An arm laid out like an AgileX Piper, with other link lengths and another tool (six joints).
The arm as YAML. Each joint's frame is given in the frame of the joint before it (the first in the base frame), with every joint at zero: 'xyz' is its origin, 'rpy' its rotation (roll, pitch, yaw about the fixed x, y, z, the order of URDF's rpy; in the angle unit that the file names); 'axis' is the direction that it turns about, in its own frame. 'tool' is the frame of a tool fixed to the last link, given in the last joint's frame.
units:
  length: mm
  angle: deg
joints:
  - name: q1
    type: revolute
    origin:
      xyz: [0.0, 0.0, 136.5]
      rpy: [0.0, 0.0, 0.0]
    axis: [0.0, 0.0, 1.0]
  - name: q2
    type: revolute
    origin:
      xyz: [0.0, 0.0, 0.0]
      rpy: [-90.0, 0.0, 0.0]
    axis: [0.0, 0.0, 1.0]
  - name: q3
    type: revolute
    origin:
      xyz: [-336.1, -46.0, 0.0]
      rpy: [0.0, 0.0, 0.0]
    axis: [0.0, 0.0, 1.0]
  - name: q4
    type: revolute
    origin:
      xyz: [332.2, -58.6, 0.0]
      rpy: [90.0, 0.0, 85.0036]
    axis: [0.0, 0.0, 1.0]
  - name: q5
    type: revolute
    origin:
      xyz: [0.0, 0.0, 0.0]
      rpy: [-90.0, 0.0, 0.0]
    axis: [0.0, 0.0, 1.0]
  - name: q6
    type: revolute
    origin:
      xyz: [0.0, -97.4, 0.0]
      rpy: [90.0, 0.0, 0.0]
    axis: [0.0, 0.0, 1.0]
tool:
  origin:
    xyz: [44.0, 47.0, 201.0]
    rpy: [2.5, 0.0, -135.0]
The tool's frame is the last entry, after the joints.
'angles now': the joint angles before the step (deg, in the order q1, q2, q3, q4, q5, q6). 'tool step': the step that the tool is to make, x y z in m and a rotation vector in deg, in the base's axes. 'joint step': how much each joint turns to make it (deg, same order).
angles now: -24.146 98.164 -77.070 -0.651 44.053 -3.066
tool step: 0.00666 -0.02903 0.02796 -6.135 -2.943 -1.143
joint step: 0.000 -1.869 -0.958 -6.514 -2.213 3.486
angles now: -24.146 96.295 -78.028 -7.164 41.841 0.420
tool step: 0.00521 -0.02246 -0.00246 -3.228 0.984 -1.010
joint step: 0.000 2.053 -2.093 -5.030 -0.083 2.686
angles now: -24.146 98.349 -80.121 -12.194 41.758 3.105
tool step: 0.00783 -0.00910 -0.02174 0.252 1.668 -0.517
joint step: -0.223 3.646 -1.693 -0.886 -0.234 0.692
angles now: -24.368 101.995 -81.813 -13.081 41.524 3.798
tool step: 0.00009 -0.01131 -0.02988 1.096 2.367 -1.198
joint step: -0.965 3.803 -1.028 -0.223 -0.112 0.386
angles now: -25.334 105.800 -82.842 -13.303 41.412 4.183
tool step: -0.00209 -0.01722 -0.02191 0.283 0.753 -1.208
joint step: -1.660 2.481 0.000 -0.222 -1.727 0.000
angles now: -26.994 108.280 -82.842 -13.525 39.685 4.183
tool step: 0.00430 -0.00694 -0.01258 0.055 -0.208 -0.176
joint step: -0.548 1.644 -0.143 0.000 -1.707 0.000
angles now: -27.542 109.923 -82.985 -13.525 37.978 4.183
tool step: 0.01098 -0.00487 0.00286 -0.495 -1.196 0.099
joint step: 0.000 0.916 -1.417 0.000 -0.798 0.088
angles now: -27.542 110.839 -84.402 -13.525 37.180 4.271
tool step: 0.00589 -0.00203 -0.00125 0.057 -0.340 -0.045
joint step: 0.000 0.888 -1.018 0.209 -0.149 0.001
